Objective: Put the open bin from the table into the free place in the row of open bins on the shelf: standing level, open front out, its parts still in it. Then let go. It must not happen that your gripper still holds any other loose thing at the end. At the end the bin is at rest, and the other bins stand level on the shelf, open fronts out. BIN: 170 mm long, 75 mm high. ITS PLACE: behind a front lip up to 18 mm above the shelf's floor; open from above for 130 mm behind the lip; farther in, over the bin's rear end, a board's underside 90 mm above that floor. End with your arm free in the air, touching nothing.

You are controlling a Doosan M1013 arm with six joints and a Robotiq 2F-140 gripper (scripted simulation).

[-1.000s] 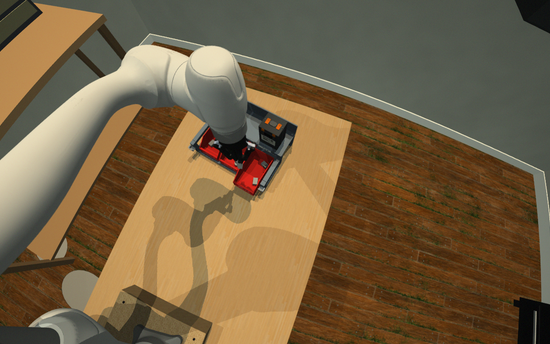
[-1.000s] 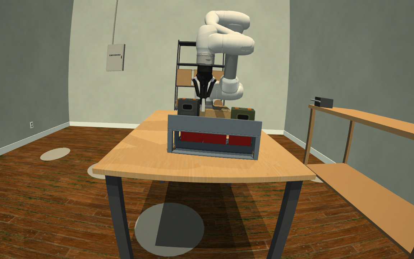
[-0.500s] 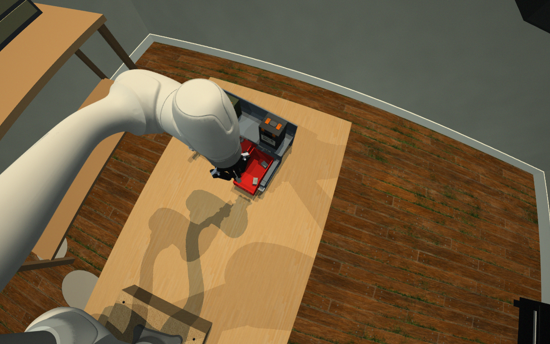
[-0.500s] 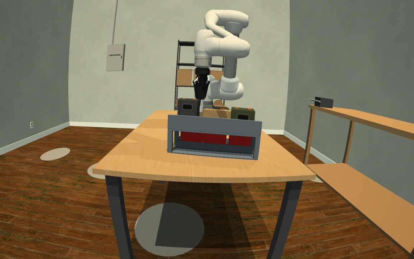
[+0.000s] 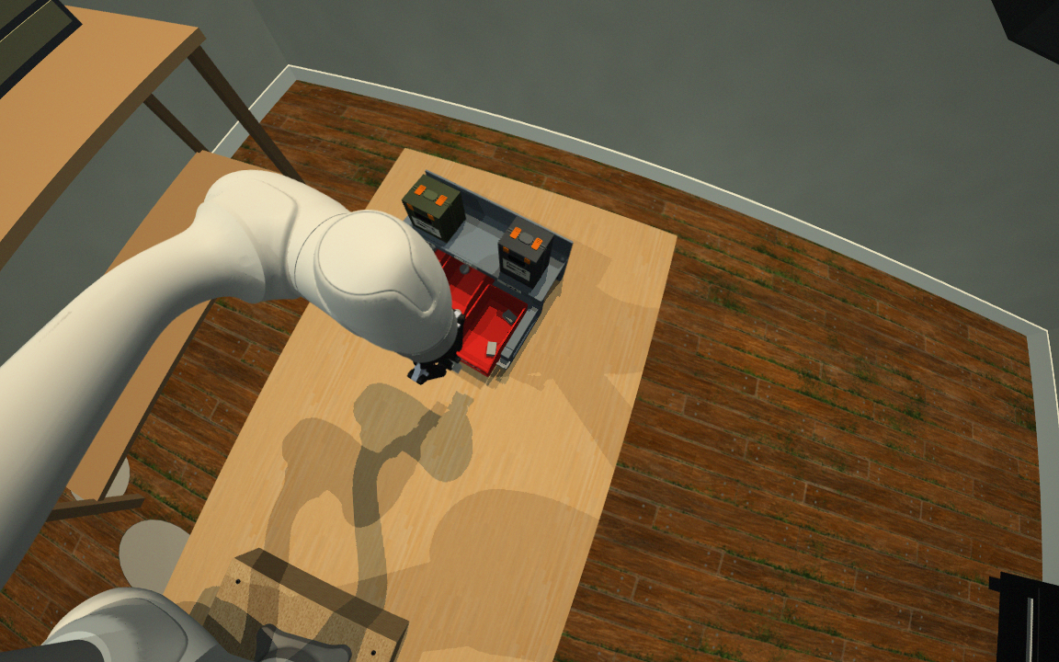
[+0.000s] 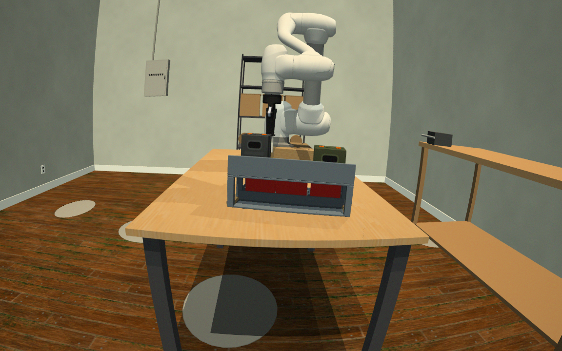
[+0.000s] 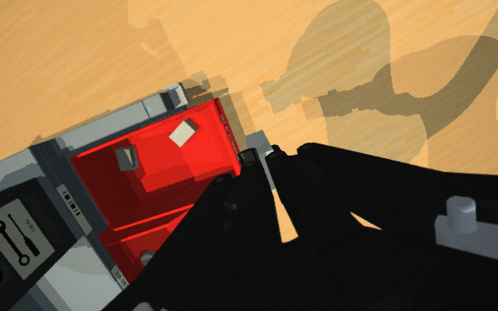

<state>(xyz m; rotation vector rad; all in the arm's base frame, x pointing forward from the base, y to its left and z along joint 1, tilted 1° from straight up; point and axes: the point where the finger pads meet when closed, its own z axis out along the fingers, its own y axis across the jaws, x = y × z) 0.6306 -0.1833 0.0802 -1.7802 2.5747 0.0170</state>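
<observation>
Now: hand 110 mm short of the front lip, 80 mm to the right of it and 150 mm above it.
</observation>
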